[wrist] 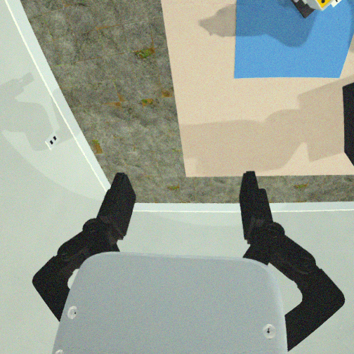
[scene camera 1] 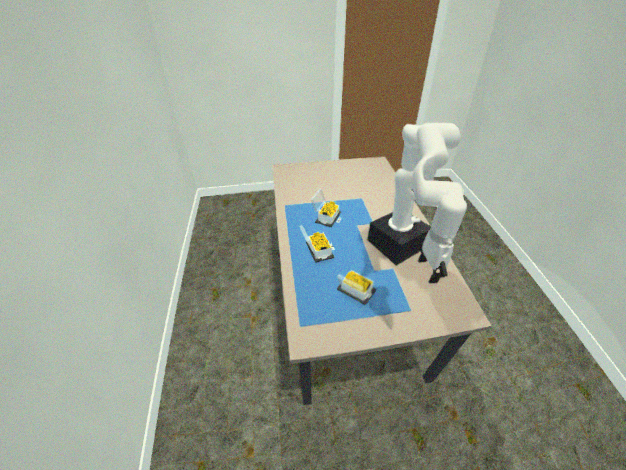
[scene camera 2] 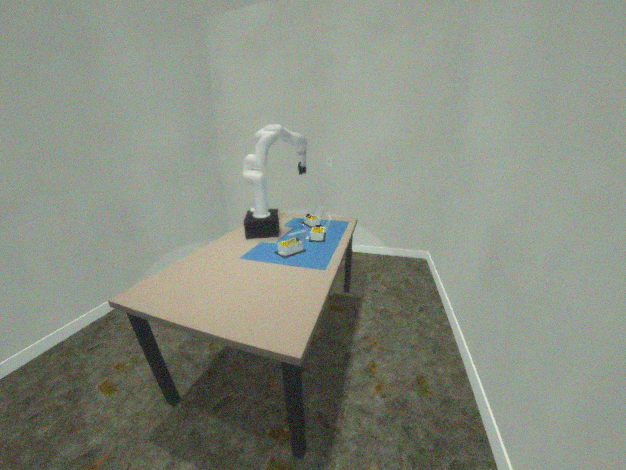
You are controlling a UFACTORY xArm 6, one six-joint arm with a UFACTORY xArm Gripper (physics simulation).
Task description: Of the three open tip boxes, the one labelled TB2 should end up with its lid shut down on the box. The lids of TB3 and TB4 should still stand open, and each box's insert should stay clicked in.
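Seen in the pictures: gripper, fingertip midpoint: [scene camera 1: 427,271] [scene camera 2: 302,173]; arm's base, origin of the base link: [scene camera 1: 400,224] [scene camera 2: 261,215].
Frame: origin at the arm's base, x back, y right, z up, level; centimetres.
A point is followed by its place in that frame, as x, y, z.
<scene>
Three white tip boxes with yellow inserts stand apart on the blue mat, each with a clear lid standing open. The one nearest scene camera 1 [scene camera 1: 356,286] @(-30.2, -38.0, 0.9) [scene camera 2: 311,221] @(-29.6, -23.1, -8.9), the middle one [scene camera 1: 320,247] @(-42.2, -6.0, -7.6) [scene camera 2: 317,234] @(-44.8, 3.3, -7.2) and the one farthest from that camera [scene camera 1: 328,214] @(-35.3, 20.0, -7.6) [scene camera 2: 289,247] @(-36.7, 29.3, -8.2) show their inserts seated in them. Their labels are not readable, so I cannot tell which is TB2. In the wrist view, part of one box [wrist: 320,5] shows at the top right edge. My gripper [scene camera 1: 428,269] @(-10.6, -51.7, 24.7) [scene camera 2: 301,171] @(-10.6, -51.7, 24.7) [wrist: 184,183] is open and empty, high above the table, away from the boxes.
The blue mat [scene camera 1: 348,252] @(-27.3, -5.2, -13.3) [scene camera 2: 323,258] @(-55.9, 26.5, -13.3) [wrist: 280,60] lies on the wooden table [scene camera 1: 343,179] @(-19.5, 65.5, -13.5) [scene camera 2: 227,293] @(-27.7, 71.8, -13.6) [wrist: 200,100]. The black robot base [scene camera 1: 396,242] @(-5.9, -12.9, 0.1) [scene camera 2: 261,227] @(-5.4, 9.5, -5.9) [wrist: 349,120] stands beside the mat. Walls surround the table, and a brown door [scene camera 1: 389,75] stands behind it.
</scene>
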